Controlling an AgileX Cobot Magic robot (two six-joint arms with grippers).
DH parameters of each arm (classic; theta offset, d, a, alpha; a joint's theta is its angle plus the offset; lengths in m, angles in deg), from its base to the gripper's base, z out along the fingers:
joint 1: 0 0.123 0 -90
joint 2: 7.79 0 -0.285 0
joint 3: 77.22 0 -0.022 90
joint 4: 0 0.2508 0 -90
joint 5: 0 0 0.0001 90
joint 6: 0 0.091 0 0
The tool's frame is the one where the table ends.
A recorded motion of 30 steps. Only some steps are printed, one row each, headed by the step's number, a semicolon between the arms.
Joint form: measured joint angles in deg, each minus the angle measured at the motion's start. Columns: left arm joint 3, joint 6, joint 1, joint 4, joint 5, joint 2; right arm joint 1, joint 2, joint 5, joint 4, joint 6, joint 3.
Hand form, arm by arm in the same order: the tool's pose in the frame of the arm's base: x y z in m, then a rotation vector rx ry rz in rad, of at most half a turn. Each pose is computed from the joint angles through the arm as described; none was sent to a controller.
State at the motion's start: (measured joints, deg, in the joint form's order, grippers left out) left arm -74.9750 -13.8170 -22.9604 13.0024 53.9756 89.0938; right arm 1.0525 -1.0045 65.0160 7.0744 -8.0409 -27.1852
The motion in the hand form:
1: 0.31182 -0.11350 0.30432 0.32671 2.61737 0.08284; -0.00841 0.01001 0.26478 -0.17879 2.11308 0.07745
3: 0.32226 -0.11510 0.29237 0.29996 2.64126 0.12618; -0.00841 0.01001 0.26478 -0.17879 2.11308 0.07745
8: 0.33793 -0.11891 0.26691 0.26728 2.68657 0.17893; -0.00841 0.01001 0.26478 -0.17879 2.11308 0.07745
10: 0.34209 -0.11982 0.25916 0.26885 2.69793 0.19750; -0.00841 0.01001 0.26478 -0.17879 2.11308 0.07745
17: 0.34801 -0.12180 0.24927 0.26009 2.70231 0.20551; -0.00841 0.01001 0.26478 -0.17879 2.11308 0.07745
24: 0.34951 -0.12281 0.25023 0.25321 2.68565 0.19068; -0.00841 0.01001 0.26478 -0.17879 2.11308 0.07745
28: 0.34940 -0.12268 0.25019 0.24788 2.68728 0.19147; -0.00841 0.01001 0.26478 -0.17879 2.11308 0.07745
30: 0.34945 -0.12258 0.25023 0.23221 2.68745 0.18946; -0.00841 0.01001 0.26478 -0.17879 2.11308 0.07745
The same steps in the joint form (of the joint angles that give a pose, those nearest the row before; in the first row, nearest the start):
1: -0.44 -0.34 0.00 0.47 -0.15 1.17; 0.00 0.00 0.00 0.00 0.00 0.00
3: -1.23 -2.70 0.00 2.56 -0.14 4.00; 0.00 0.00 0.00 0.00 0.00 0.00
8: -1.86 -5.94 0.00 4.85 -0.86 8.88; 0.00 0.00 0.00 0.00 0.00 0.00
10: -1.99 -6.46 0.00 5.57 -1.11 10.28; 0.00 0.00 0.00 0.00 0.00 0.00
17: -2.13 -7.60 0.00 6.28 -2.27 12.06; 0.00 0.00 0.00 0.00 0.00 0.00
24: -2.22 -7.98 0.00 6.28 -3.32 12.06; 0.00 0.00 0.00 0.00 0.00 0.00
28: -2.22 -8.22 0.00 6.32 -3.21 12.06; 0.00 0.00 0.00 0.00 0.00 0.00
30: -2.22 -8.93 0.00 6.41 -3.21 12.06; 0.00 0.00 0.00 0.00 0.00 0.00

